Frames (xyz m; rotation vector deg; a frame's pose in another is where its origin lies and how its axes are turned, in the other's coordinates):
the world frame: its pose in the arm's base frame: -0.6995 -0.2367 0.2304 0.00 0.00 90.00
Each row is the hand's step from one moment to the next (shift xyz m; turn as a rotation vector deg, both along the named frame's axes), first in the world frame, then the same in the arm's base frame.
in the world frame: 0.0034 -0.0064 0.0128 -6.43 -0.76 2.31
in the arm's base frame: 0.0064 0.0034 0.0128 0.76 -6.43 2.31
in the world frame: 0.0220 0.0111 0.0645 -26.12 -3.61 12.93
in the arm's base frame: -0.0111 0.0220 0.0645 3.61 -26.12 12.93
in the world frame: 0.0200 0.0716 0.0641 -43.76 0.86 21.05
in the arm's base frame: -0.0716 0.0200 0.0641 -0.86 -43.76 21.05
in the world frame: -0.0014 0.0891 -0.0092 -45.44 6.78 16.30
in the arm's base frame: -0.0891 -0.0014 -0.0092 -6.78 -45.44 16.30
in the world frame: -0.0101 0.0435 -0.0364 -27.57 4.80 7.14
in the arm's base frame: -0.0435 -0.0101 -0.0364 -4.80 -27.57 7.14
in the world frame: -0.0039 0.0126 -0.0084 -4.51 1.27 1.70
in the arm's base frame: -0.0126 -0.0039 -0.0084 -1.27 -4.51 1.70
